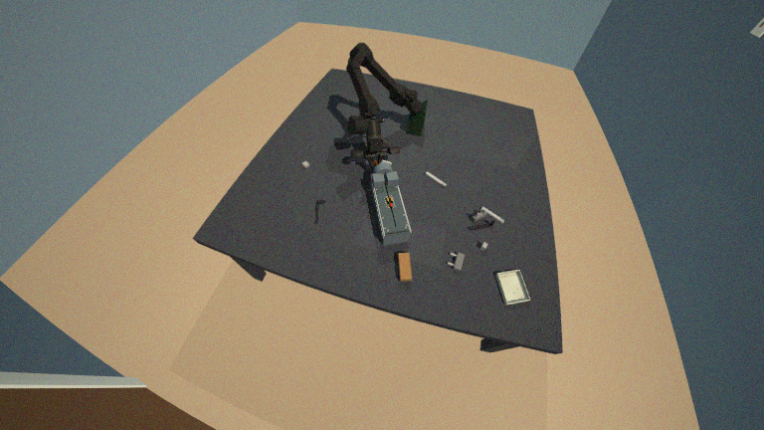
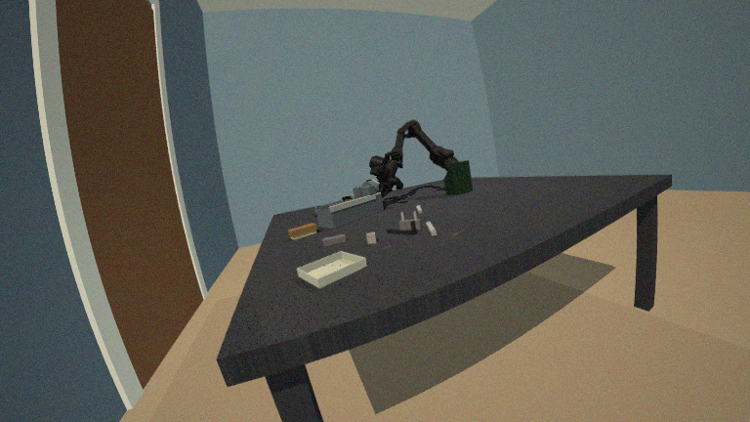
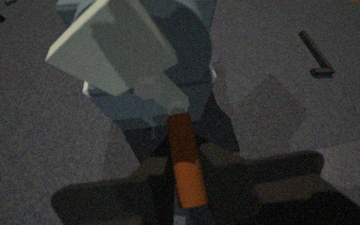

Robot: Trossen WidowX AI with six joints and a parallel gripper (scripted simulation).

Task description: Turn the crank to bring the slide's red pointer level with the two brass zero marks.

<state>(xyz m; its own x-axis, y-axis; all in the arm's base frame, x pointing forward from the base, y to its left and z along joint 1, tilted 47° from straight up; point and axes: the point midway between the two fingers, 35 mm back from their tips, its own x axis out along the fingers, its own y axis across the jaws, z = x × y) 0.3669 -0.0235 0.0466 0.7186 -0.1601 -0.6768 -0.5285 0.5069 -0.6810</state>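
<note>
Right now my gripper tip is 30 mm below the orange crank handle, 20 mm past it and 10 mm to the left of it. Round my gripper tip: crank: 40 mm above, 10 mm behind; then red pointer: 150 mm ahead, 120 mm to the left, 40 mm above; then orange block: 310 mm ahead, 230 mm to the left, 20 mm below.
</note>
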